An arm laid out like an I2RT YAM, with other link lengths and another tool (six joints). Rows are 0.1 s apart.
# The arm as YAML. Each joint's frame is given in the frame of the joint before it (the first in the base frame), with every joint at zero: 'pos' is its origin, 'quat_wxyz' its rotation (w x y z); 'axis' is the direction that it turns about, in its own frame. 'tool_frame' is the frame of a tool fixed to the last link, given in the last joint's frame.
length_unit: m
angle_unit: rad
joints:
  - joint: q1
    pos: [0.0, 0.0, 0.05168]
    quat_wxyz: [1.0, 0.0, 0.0, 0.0]
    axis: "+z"
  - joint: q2
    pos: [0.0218, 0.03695, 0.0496]
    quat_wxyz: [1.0, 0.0, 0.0, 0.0]
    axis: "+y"
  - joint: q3
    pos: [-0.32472, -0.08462, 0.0]
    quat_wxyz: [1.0, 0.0, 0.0, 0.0]
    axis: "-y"
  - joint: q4
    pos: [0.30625, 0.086, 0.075]
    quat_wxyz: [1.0, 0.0, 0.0, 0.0]
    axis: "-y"
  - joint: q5
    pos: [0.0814, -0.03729, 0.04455]
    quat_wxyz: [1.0, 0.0, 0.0, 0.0]
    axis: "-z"
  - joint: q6
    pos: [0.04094, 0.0, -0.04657]
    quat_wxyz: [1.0, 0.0, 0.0, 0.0]
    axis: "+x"
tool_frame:
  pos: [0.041, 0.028, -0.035]
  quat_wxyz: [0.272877, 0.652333, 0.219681, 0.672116]
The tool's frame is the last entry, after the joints.
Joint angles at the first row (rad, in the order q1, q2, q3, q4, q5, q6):
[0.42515 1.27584 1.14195 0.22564 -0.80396 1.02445]
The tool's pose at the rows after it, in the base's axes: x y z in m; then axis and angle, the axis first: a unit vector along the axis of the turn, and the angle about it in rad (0 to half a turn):
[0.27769 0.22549 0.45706 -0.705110 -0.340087 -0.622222 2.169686]
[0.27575 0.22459 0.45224 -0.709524 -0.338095 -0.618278 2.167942]
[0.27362 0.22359 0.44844 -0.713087 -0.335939 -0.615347 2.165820]
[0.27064 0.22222 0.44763 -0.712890 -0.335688 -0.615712 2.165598]
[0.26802 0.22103 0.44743 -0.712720 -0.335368 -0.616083 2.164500]
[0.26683 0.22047 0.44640 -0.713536 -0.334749 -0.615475 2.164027]
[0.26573 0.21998 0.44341 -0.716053 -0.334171 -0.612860 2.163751]
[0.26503 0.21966 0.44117 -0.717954 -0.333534 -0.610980 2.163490]
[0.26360 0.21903 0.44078 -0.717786 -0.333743 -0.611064 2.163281]
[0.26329 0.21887 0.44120 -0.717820 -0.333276 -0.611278 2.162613]
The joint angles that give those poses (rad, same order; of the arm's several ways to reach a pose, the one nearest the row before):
[0.42515 1.27393 1.13544 0.22756 -0.80396 1.02674]
[0.42516 1.26555 1.11678 0.22906 -0.80358 1.02979]
[0.42517 1.25677 1.09998 0.23136 -0.80280 1.03399]
[0.42515 1.24609 1.08969 0.23212 -0.80244 1.03475]
[0.42517 1.23693 1.08204 0.23252 -0.80242 1.03666]
[0.42515 1.23235 1.07596 0.23287 -0.80205 1.03780]
[0.42514 1.22779 1.06565 0.23214 -0.80244 1.03781]
[0.42514 1.22474 1.05803 0.23213 -0.80245 1.03819]
[0.42516 1.21977 1.05345 0.23212 -0.80281 1.03819]
[0.42516 1.21864 1.05345 0.23214 -0.80243 1.03971]

